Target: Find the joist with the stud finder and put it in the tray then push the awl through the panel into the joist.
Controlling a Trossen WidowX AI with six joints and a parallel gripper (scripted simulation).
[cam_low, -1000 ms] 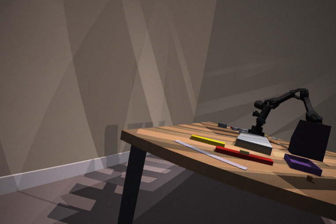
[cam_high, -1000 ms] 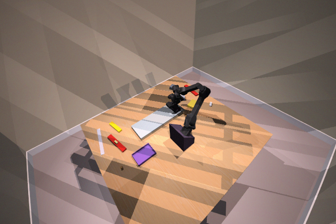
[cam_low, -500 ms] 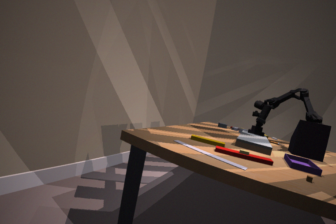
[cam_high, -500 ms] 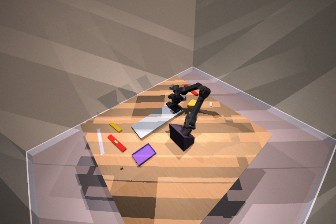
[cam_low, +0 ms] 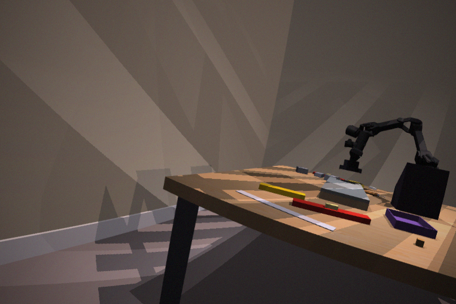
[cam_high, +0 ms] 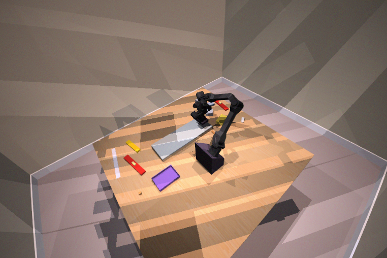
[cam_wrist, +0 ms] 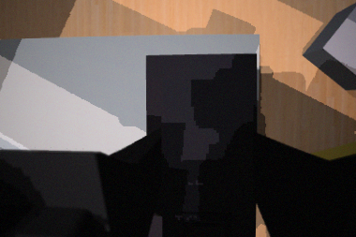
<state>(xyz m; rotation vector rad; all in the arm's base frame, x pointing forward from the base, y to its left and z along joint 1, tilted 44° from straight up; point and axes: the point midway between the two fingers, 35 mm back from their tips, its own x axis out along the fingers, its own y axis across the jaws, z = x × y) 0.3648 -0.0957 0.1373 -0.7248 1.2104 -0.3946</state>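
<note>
Now: the black stud finder 20 mm behind my gripper tip and 20 mm above it. The rest, counted from my gripper tip: yellow block 50 mm behind, 210 mm to the right, 110 mm below; then purple tray 260 mm behind, 490 mm to the left, 110 mm below; then awl 180 mm behind, 40 mm to the right, 120 mm below.
</note>
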